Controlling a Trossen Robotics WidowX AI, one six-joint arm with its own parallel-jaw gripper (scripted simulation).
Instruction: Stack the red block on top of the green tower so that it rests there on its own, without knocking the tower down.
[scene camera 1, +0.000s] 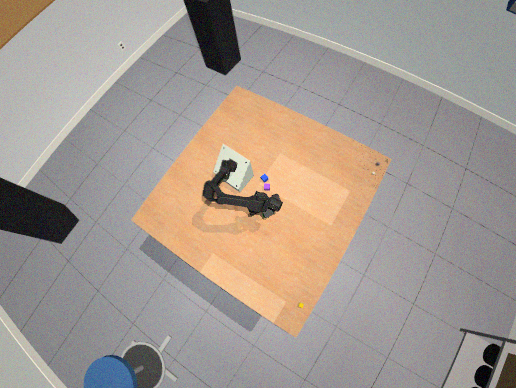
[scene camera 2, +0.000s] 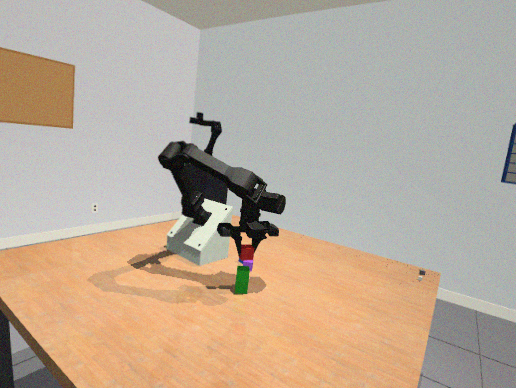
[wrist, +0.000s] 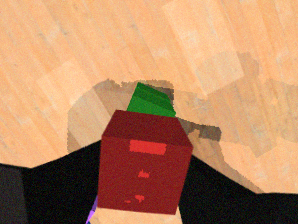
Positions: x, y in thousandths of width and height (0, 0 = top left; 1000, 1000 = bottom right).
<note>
The gripper (scene camera 2: 476, 659) holds a red block (wrist: 485, 708).
The gripper also shows in the wrist view (wrist: 478, 667).
</note>
